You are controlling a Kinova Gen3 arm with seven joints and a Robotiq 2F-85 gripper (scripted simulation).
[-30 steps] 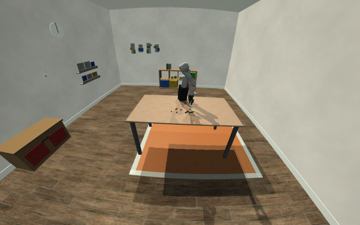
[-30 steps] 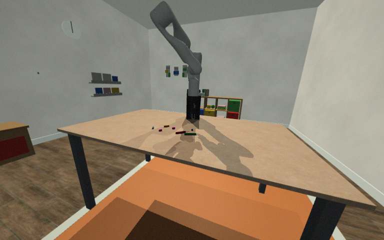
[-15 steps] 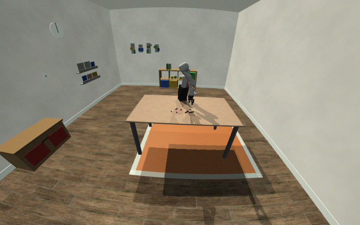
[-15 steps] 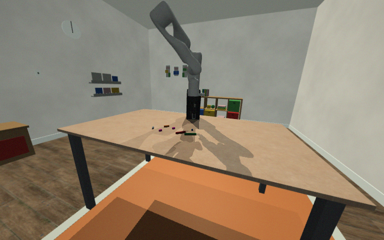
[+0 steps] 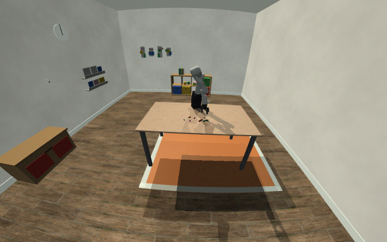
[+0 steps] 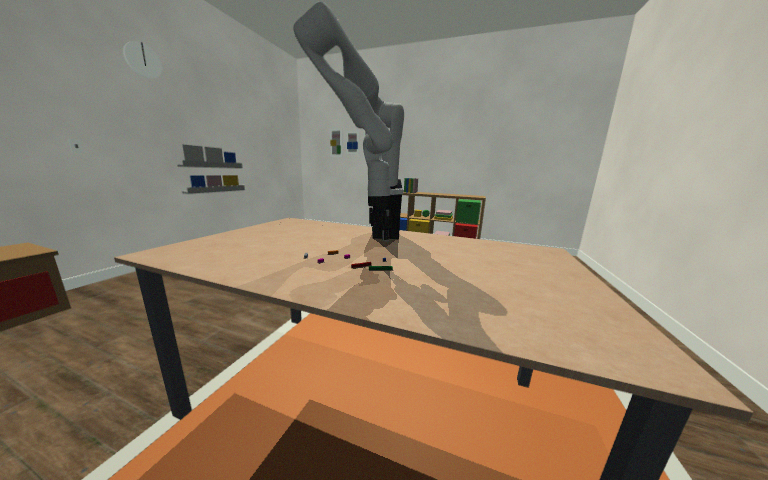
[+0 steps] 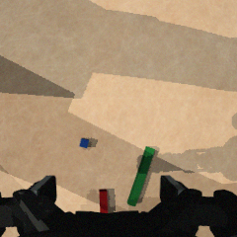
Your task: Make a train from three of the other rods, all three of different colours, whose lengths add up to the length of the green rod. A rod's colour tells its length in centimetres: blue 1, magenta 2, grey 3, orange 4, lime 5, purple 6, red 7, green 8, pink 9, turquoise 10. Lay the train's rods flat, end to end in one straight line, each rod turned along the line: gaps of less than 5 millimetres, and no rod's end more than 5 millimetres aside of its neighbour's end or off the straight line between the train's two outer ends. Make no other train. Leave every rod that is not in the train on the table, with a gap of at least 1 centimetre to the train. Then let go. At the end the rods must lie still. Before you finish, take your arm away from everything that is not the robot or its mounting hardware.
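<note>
Right now the grey rod is 28 cm to the right of my hand, 9 cm below it and 4 cm ahead of it. Round my hand: green rod: 9 cm below, 5 cm ahead, 2 cm to the left; red rod: 9 cm below, 5 cm to the right, 5 cm ahead; blue rod: 9 cm below, 4 cm behind, 1 cm to the left.
</note>
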